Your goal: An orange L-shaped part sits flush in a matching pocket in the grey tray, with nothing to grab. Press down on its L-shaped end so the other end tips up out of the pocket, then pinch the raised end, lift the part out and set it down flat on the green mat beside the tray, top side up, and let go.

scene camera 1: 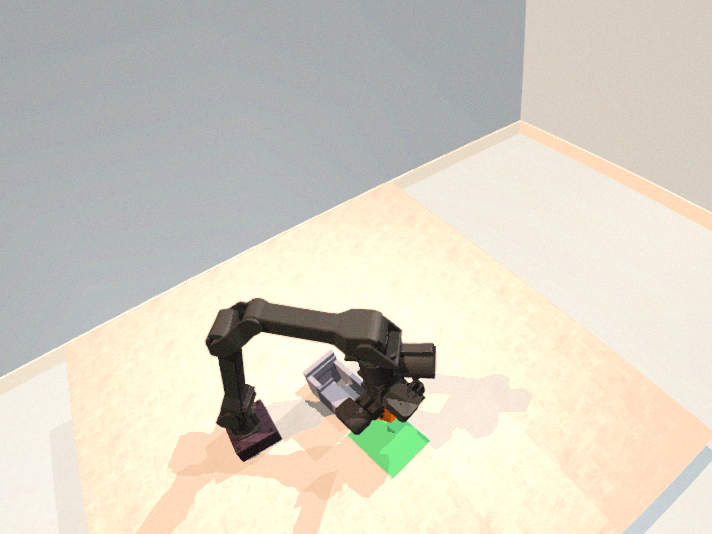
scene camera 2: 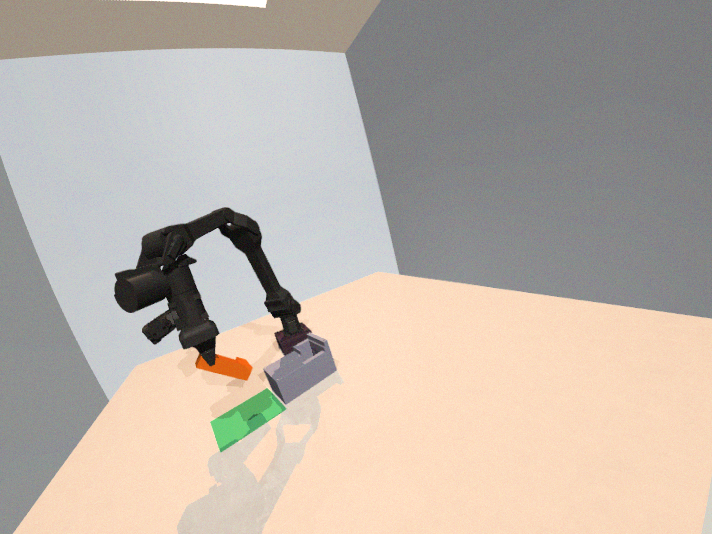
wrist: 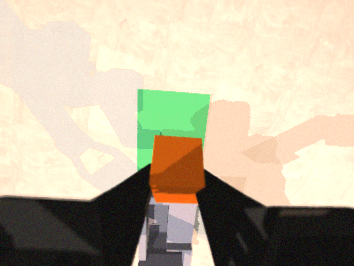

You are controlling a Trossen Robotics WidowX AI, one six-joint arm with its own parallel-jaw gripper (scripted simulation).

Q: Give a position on an orange L-shaped part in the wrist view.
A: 177, 170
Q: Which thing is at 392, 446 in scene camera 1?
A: A green mat.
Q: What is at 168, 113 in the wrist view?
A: A green mat.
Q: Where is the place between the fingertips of my gripper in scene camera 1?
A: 386, 411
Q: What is my gripper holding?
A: An orange L-shaped part.
